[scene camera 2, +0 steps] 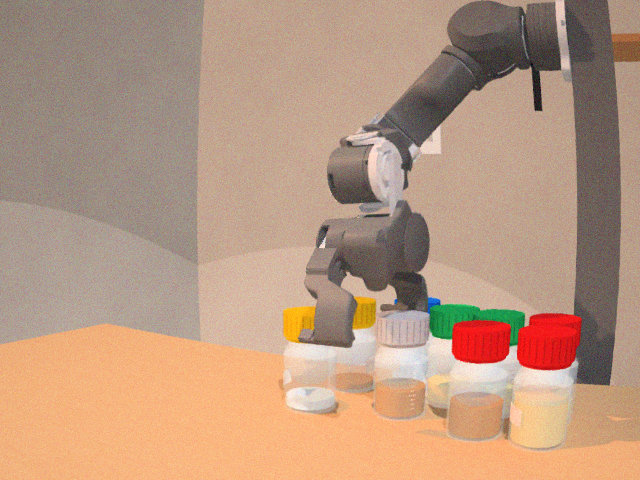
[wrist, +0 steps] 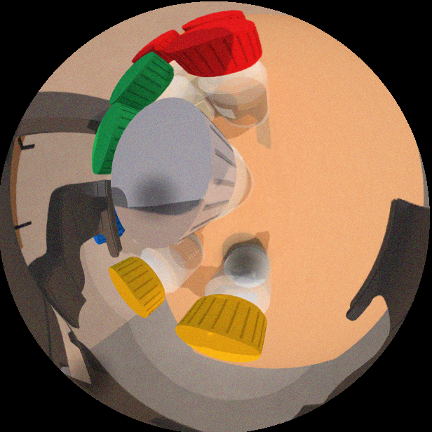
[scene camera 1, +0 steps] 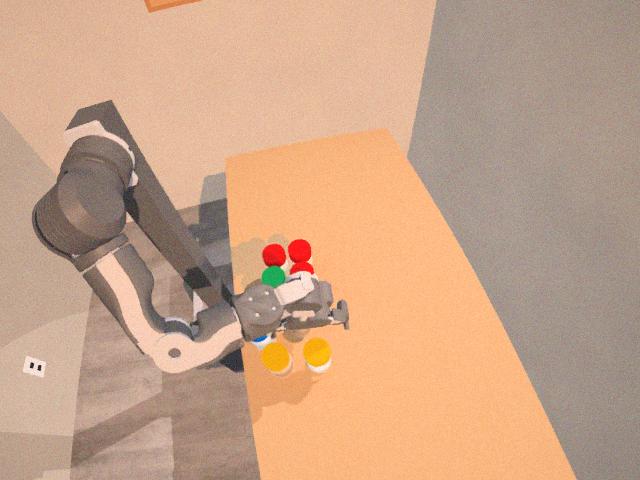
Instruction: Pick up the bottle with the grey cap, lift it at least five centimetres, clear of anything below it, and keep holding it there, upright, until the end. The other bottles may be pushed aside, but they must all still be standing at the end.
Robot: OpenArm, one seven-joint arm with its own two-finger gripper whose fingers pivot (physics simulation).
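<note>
The bottle with the grey cap (scene camera 2: 402, 329) (wrist: 165, 155) stands upright on the table, with brown contents. In scene camera 1 it is mostly hidden under the gripper. My gripper (scene camera 1: 309, 326) (scene camera 2: 362, 324) (wrist: 212, 243) is open, with nothing held between its fingers. In scene camera 2 one finger hangs to the left of the grey cap, in front of the yellow caps, and the other fingertip is just above or behind the grey cap. In the wrist view the cap is close to the left finger and far from the right one; whether they touch I cannot tell.
Upright bottles surround it: two yellow caps (scene camera 1: 316, 352) (scene camera 2: 298, 324) (wrist: 225, 325) on one side, green caps (scene camera 1: 273, 276) (scene camera 2: 454, 320) (wrist: 142, 80) and several red caps (scene camera 1: 299, 250) (scene camera 2: 480, 341) (wrist: 220, 50) on the other, and a blue cap (scene camera 1: 260, 338) (scene camera 2: 434, 304) (wrist: 100, 237) behind, near the table's edge.
</note>
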